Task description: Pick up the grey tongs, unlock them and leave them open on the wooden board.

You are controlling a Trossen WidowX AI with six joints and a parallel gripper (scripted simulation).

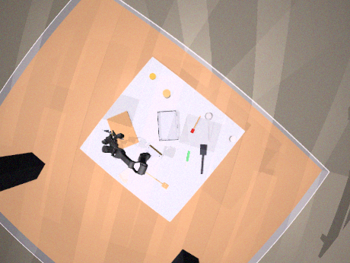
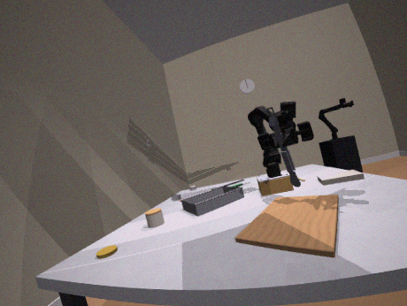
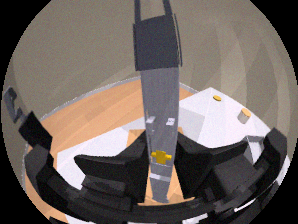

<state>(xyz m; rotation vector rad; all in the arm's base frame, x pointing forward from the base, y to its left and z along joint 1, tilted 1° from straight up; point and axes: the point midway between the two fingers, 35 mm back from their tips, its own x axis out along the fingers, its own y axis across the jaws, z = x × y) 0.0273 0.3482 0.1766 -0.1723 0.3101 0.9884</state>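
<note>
Now: the yellow lock piece 30 mm to the right of my gripper tip, 20 mm behind it and 10 mm above it. From my gripper tip the other things lie so: roasting tin (370 mm to the right, 320 mm ahead, 210 mm below); then white slab (350 mm behind, 320 mm to the right, 230 mm below); then wooden board (230 mm below).
</note>
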